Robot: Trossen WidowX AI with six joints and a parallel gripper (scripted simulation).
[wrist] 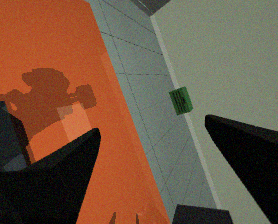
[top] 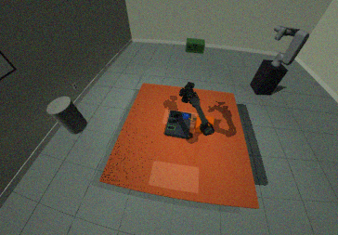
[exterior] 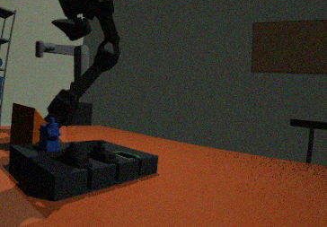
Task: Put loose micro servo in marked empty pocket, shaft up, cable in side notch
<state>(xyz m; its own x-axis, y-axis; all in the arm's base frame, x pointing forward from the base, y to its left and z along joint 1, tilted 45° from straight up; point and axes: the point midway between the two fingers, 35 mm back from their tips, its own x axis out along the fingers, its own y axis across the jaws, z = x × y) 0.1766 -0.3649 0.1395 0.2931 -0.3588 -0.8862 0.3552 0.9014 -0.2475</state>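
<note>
The dark deck lies 36 cm below my gripper tip, 15 cm to the left of it and 1 cm behind it.
</note>
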